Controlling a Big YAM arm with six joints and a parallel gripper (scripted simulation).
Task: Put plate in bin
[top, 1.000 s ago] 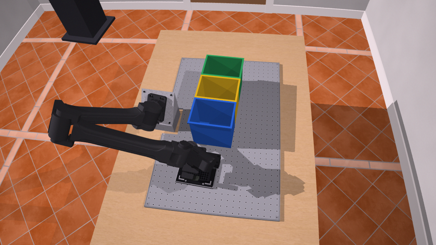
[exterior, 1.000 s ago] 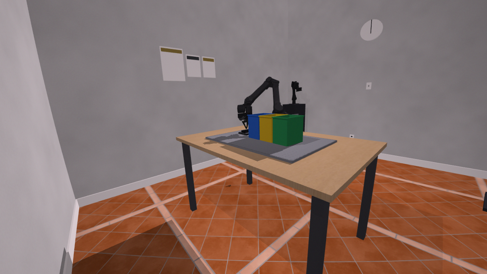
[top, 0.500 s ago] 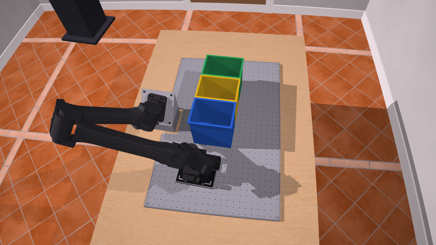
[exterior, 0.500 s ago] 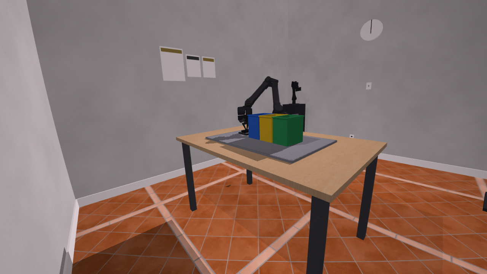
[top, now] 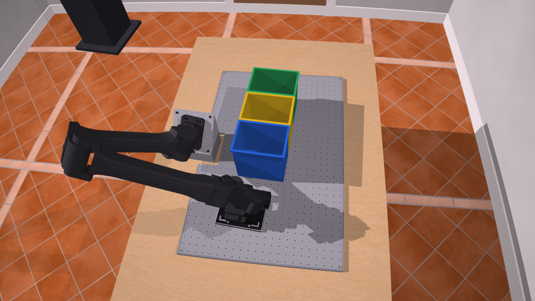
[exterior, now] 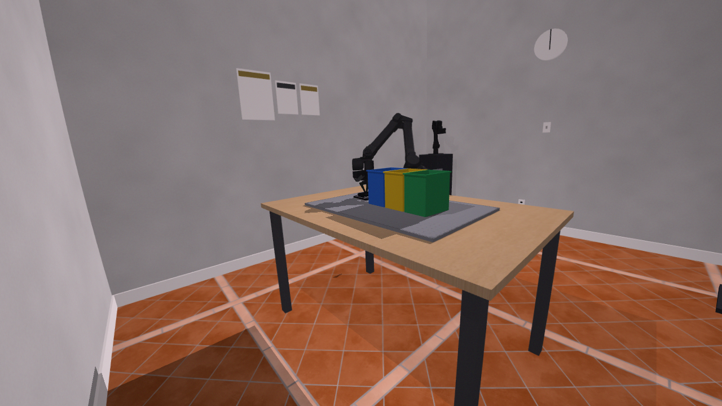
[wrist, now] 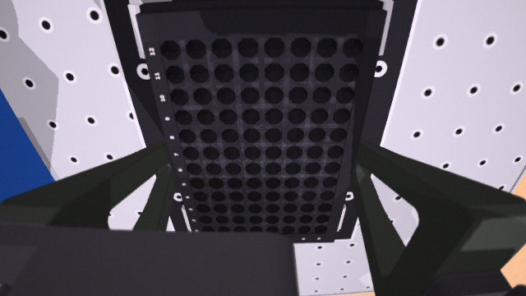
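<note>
My hand is 2 cm above the plate nest N1. The rest, counted from my hand: yellow bin: 1 cm ahead, 33 cm to the left, 7 cm above; then blue bin: 2 cm ahead, 20 cm to the left, 7 cm above; then black 96-well plate: right at my hand.
</note>
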